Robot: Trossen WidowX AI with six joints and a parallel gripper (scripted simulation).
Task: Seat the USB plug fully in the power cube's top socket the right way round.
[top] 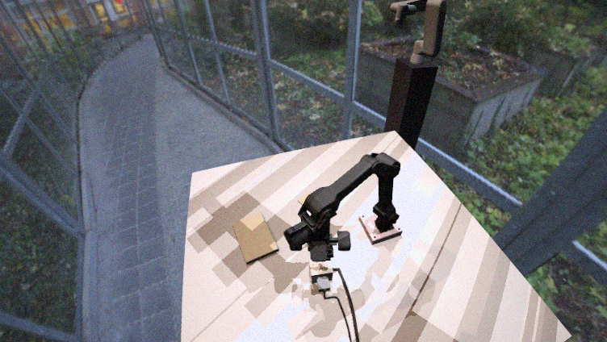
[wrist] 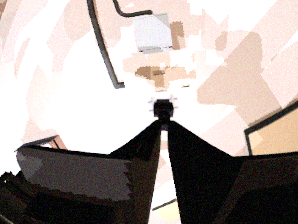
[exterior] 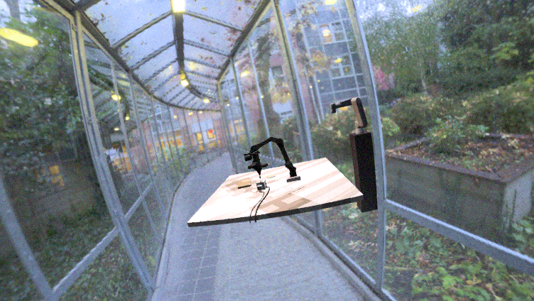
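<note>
The usb plug lies 20 mm below my gripper tip. From my gripper tip the other things lie so: flat tan pad: 230 mm ahead, 210 mm to the right, 130 mm below.
</note>
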